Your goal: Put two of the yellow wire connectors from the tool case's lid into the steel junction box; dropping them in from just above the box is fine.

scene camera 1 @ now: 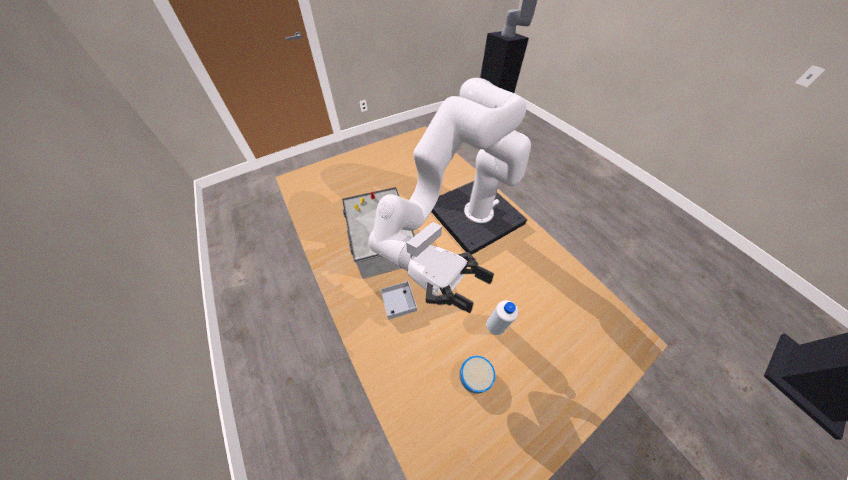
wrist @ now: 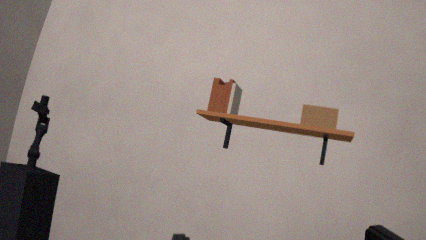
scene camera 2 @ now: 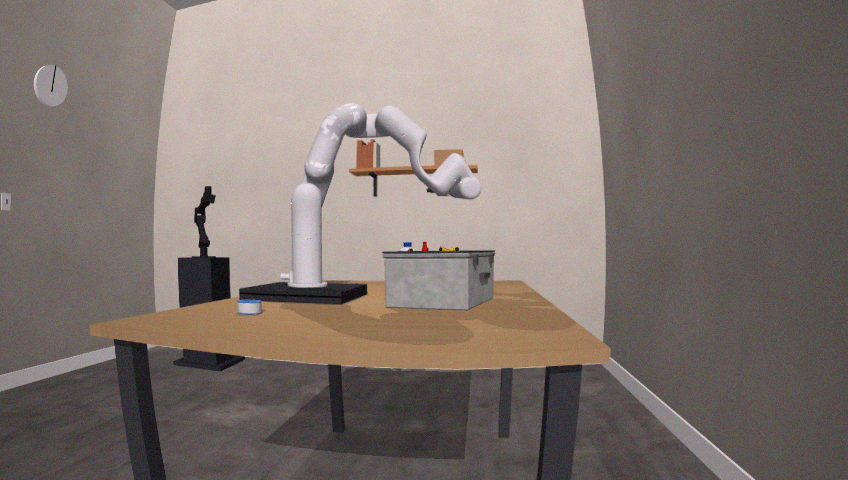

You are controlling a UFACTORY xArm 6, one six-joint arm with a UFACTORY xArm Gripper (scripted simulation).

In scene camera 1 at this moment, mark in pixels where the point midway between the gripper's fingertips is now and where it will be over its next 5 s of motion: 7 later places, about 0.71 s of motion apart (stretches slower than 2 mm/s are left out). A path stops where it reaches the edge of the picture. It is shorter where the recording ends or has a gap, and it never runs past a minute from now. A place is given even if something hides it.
My gripper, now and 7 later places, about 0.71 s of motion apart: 482,292; 458,284; 402,250; 366,200; 358,158; 358,155; 367,192; 369,195
